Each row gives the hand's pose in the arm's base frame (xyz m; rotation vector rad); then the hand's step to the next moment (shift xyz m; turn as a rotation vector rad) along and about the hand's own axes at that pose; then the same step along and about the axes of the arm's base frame.
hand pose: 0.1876 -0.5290 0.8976 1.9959 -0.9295 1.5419
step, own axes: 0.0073 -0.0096 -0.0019 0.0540 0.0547 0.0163
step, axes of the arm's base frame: 0.0069 0.0061 0.0080 -0.0217 -0.0609 0.0446
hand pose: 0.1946 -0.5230 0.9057 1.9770 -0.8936 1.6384
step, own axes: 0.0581 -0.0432 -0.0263 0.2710 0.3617 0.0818
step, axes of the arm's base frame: 0.0177 0.0361 0.0657 -0.1704 -0.3673 0.2168
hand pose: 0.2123 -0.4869 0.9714 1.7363 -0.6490 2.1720
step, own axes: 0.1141 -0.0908 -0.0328 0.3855 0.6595 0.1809
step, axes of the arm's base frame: -0.0103 0.0883 0.1202 -0.2584 -0.6799 0.2954
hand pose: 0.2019 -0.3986 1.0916 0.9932 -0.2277 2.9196
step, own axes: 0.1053 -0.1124 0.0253 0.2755 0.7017 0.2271
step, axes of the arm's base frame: -0.0577 0.1070 0.0979 -0.1473 -0.7286 0.2594
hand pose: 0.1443 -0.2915 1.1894 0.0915 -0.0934 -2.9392
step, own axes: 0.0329 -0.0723 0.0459 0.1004 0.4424 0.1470
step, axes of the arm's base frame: -0.0495 0.0667 0.0389 -0.0215 -0.4445 0.1714
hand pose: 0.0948 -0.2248 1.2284 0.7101 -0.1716 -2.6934
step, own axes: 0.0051 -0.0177 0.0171 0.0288 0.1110 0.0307
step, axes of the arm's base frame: -0.0180 0.0151 0.0089 -0.0052 -0.1130 0.0360
